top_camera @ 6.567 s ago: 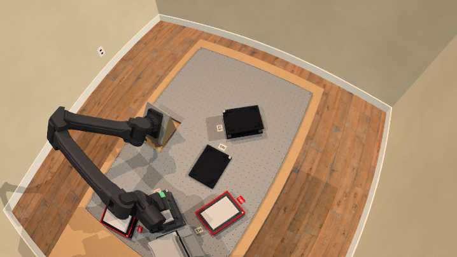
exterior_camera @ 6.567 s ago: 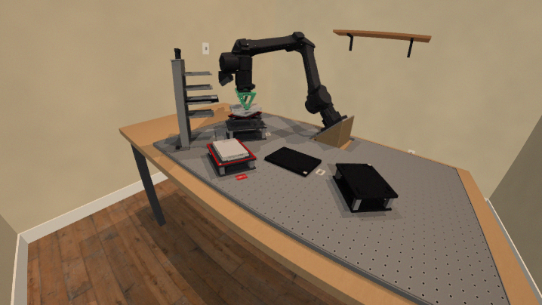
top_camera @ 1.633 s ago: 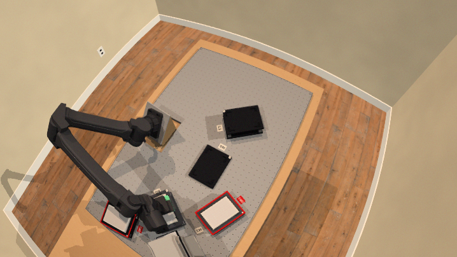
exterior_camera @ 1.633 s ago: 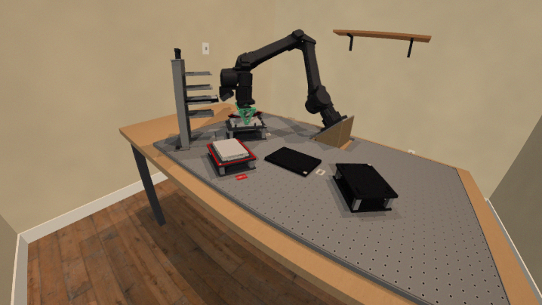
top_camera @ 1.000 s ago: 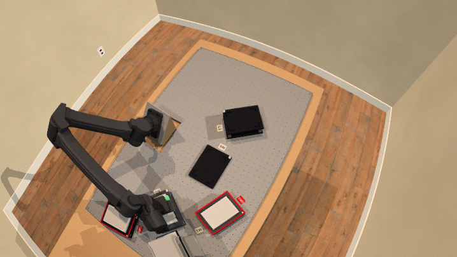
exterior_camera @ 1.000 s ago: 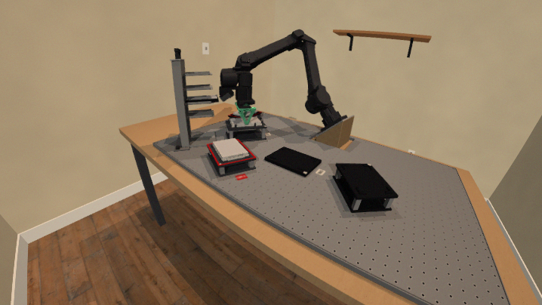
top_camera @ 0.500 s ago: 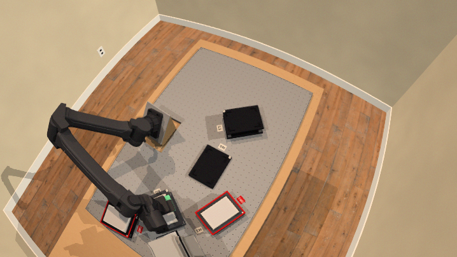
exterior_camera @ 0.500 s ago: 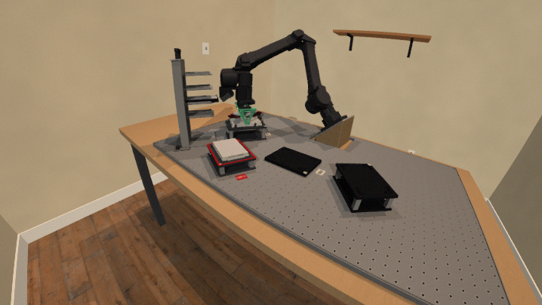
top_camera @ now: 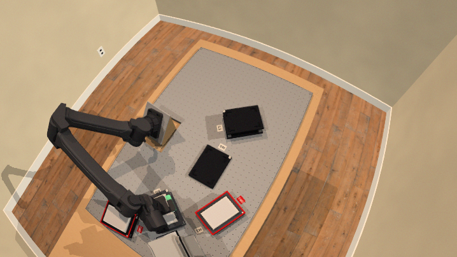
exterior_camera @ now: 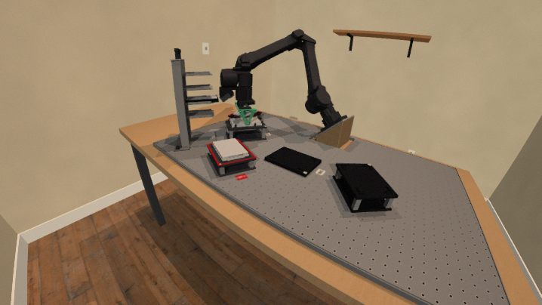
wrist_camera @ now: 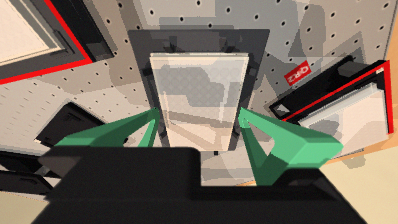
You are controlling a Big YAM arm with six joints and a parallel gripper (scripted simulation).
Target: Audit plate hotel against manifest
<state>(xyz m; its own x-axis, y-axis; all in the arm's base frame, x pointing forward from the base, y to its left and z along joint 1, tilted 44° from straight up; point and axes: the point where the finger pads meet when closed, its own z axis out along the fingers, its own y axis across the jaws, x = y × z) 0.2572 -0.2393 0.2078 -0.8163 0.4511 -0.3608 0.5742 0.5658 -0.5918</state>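
The grey regrip nest is 20 mm below my hand. Also, from my hand: H1 deck label (160 mm ahead, 80 mm below, 10 mm to the left); dark plate (140 mm ahead, 100 mm to the right, 100 mm above); red-edged quarantine nest (170 mm behind, 160 mm to the right, 40 mm below).
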